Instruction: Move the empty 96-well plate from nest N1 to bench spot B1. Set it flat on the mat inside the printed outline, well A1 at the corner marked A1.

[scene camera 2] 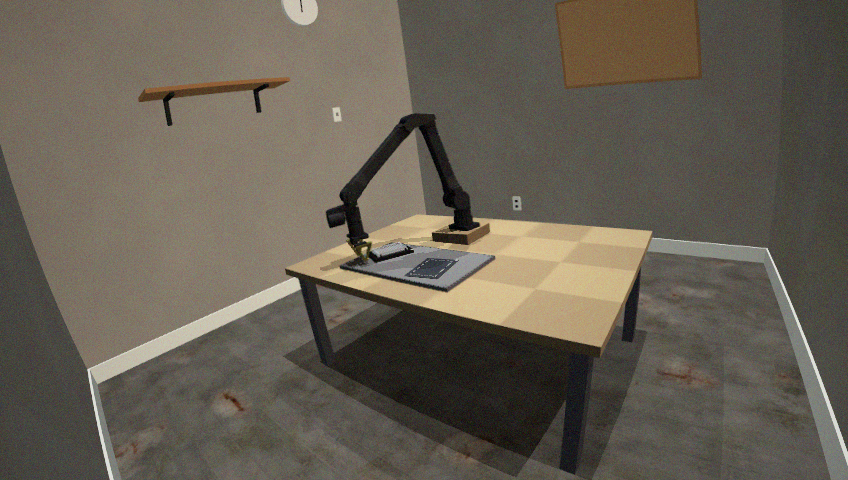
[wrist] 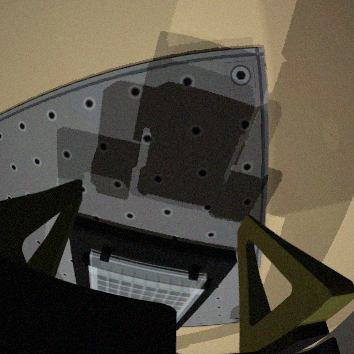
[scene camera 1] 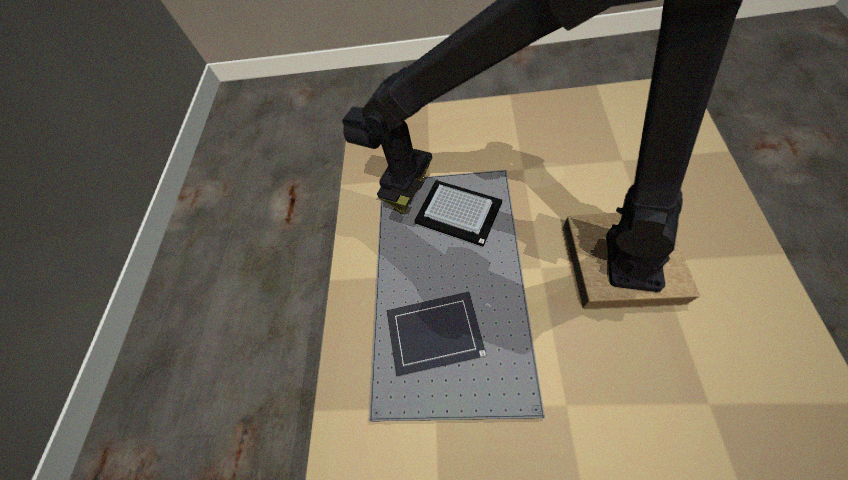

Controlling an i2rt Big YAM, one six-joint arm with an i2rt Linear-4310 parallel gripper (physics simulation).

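Pixels of known places: gripper, between the fingertips: [scene camera 2: 362, 258] [wrist: 163, 207] [scene camera 1: 411, 195]; arm's base, origin of its link: [scene camera 2: 464, 227] [scene camera 1: 632, 260].
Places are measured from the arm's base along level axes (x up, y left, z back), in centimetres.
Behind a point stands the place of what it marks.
The pale 96-well plate [scene camera 1: 458, 208] @(x -0.8, y -8.5, z -34.2 cm) [scene camera 2: 390, 249] @(x -0.3, y -6.2, z -35.3 cm) [wrist: 145, 286] @(x -0.4, y -10.0, z -39.2 cm) sits in the black nest N1 [scene camera 1: 492, 215] @(x -1.8, y -8.1, z -26.7 cm) [scene camera 2: 392, 256] @(x -2.2, y -3.2, z -36.9 cm) [wrist: 150, 242] @(x -2.1, y -10.4, z -42.3 cm). A small white tag [scene camera 1: 481, 240] @(x -1.7, y -1.7, z -28.4 cm) marks one nest corner. My gripper [scene camera 1: 415, 193] @(x -1.8, y -11.4, z -45.7 cm) [scene camera 2: 364, 258] @(x -1.8, y -11.4, z -45.7 cm) [wrist: 163, 207] @(x -1.8, y -11.4, z -45.7 cm) is open and empty, beside the nest's left end in scene camera 1, with its fingertips low over the board. In the wrist view my gripper's body hides part of the plate. The dark mat B1 [scene camera 1: 437, 333] @(x -2.7, y 18.7, z -34.5 cm) [scene camera 2: 433, 268] @(x -2.7, y 19.7, z -35.5 cm) bears a white printed outline [scene camera 1: 399, 340] @(x -2.7, y 21.2, z -41.5 cm) and a white corner tag [scene camera 1: 482, 353] @(x -2.7, y 21.1, z -25.7 cm); the tag's lettering is too small to read.
The grey perforated board [scene camera 1: 452, 392] @(x -2.9, y 28.5, z -30.1 cm) [scene camera 2: 470, 270] @(x -2.9, y 31.8, z -29.7 cm) [wrist: 165, 222] @(x -2.9, y -11.4, z -43.4 cm) carries nest and mat on the checkered table [scene camera 1: 630, 356] @(x -4.2, y 17.0, z 0.0 cm) [scene camera 2: 535, 267] @(x -4.2, y 47.1, z -14.0 cm). The arm's base stands on a wooden block [scene camera 1: 681, 285] @(x 0.2, y 4.1, z 7.6 cm) [scene camera 2: 452, 236] @(x -1.2, y 2.0, z -9.3 cm), right of the board in scene camera 1. Arm shadows cross the board.
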